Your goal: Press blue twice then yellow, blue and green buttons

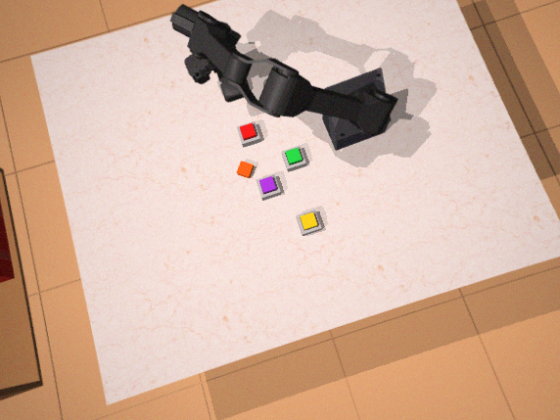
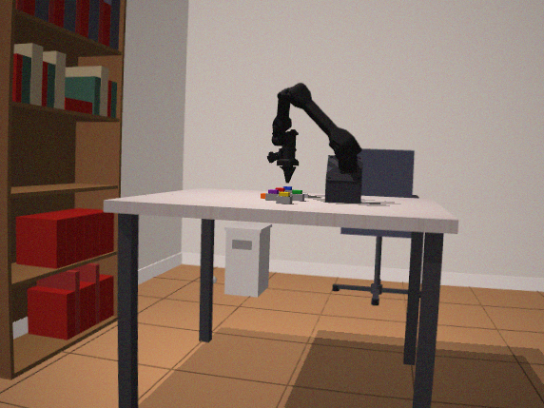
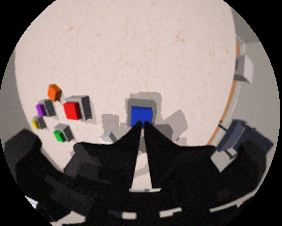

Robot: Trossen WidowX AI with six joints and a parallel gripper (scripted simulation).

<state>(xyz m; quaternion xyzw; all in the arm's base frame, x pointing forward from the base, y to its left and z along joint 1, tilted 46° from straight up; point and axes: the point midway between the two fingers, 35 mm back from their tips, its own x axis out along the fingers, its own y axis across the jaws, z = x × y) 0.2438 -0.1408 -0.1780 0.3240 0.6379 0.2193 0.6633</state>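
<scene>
The blue button lies 20 mm below my gripper tip. Also, from my gripper tip: orange block: 60 mm ahead, 220 mm to the left, 40 mm below; then white block: 70 mm behind, 90 mm to the left, 40 mm below; then red button: 20 mm ahead, 140 mm to the left, 20 mm below.
</scene>
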